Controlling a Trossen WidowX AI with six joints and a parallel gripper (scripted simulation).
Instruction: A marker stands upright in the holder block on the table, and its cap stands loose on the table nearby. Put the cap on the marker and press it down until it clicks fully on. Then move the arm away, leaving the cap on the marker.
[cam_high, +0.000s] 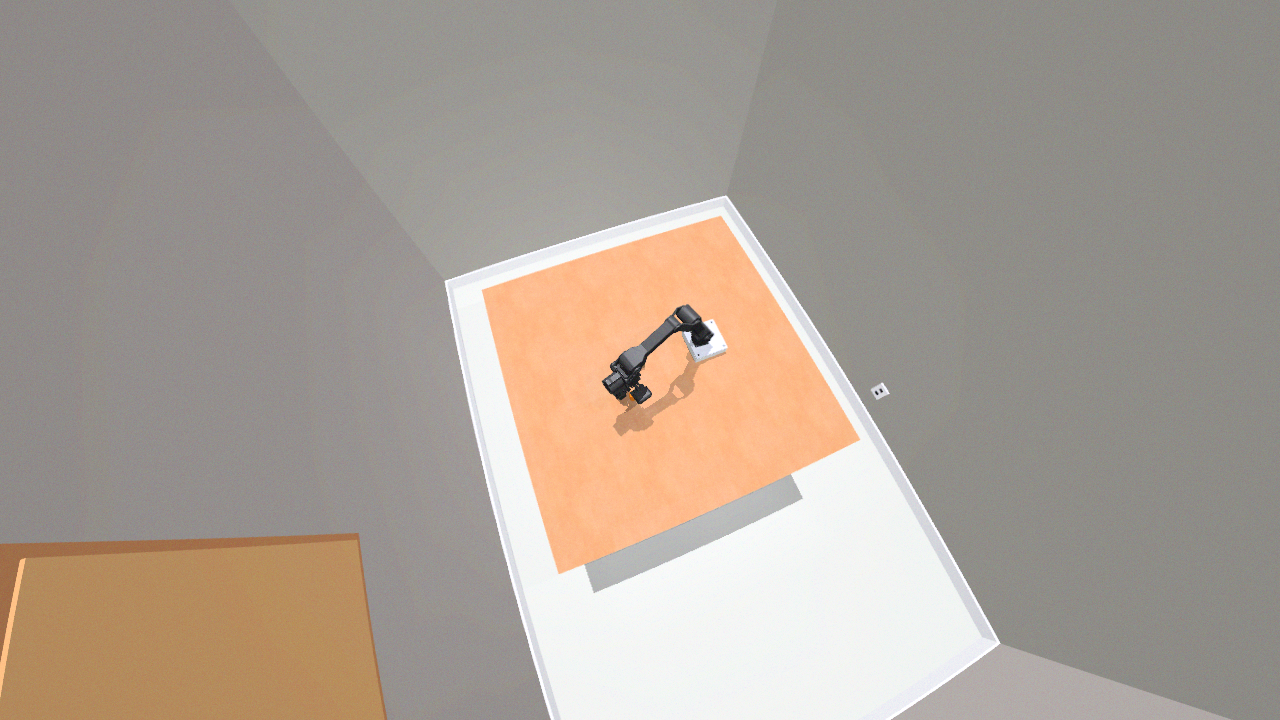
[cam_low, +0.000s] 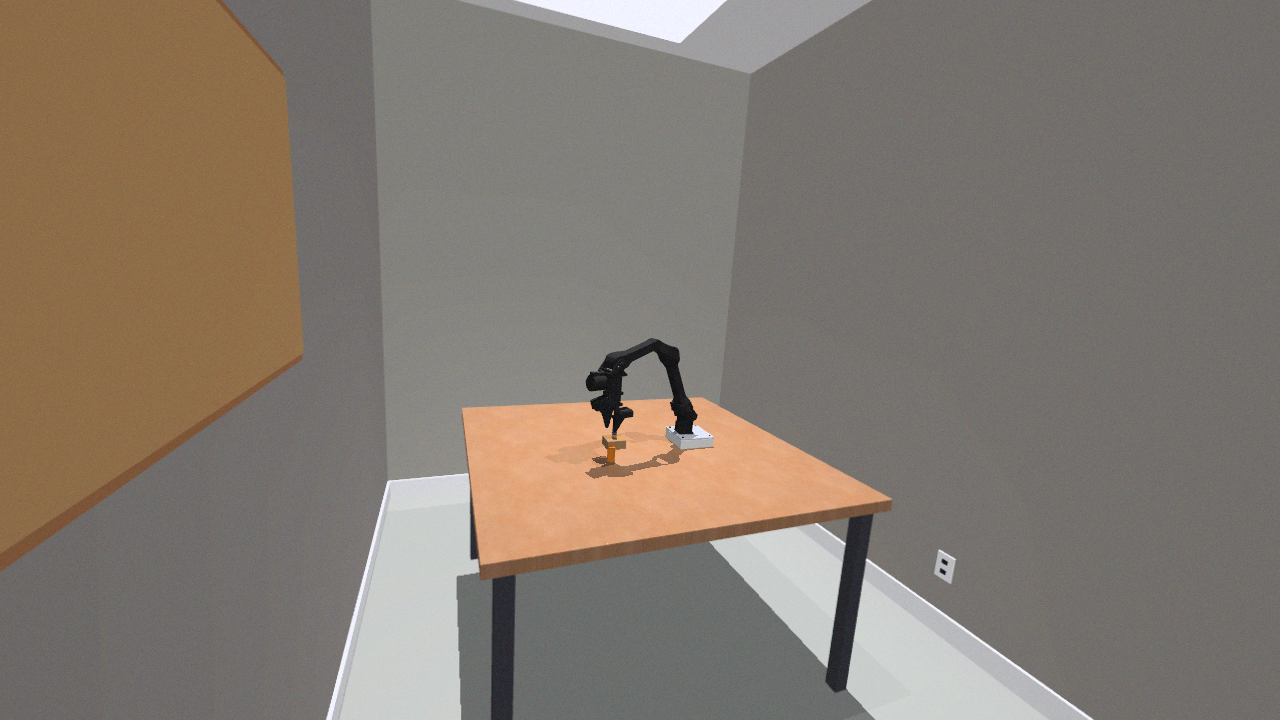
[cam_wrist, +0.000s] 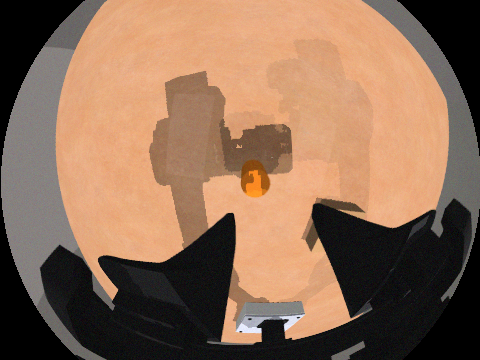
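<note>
The orange cap is 10 mm to the left of my gripper tip and 90 mm below it.
</note>
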